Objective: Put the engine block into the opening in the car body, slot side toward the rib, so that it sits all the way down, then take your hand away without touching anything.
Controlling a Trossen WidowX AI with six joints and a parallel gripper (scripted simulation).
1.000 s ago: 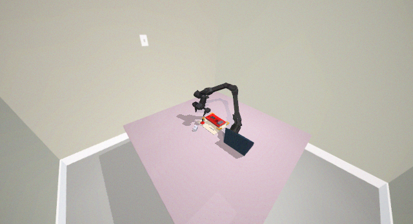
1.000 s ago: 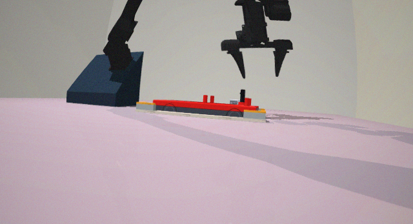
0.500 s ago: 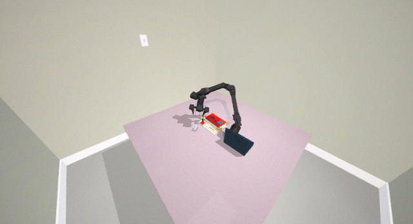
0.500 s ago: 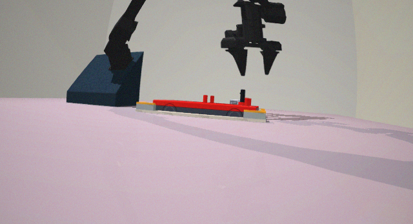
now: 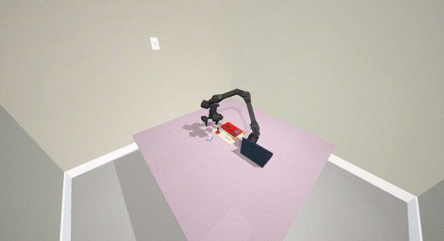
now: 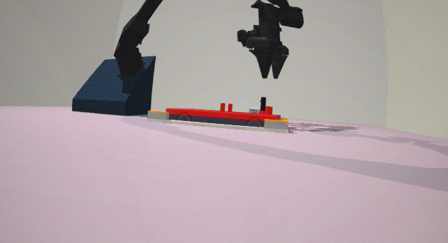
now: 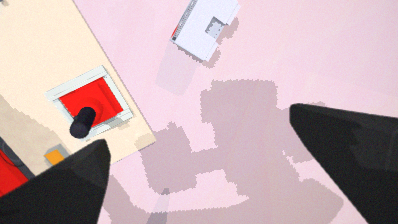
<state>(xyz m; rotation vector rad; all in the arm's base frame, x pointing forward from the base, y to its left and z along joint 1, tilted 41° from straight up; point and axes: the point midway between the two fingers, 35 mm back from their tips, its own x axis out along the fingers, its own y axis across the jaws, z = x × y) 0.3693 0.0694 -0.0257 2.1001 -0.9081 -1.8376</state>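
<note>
The engine block is 3 cm behind my gripper tip, 5 cm to the left of it and 9 cm below it. From my gripper tip the other things lie so: beige plate (8 cm behind, 16 cm to the right, 10 cm below); then black peg (2 cm behind, 7 cm to the right, 8 cm below).
</note>
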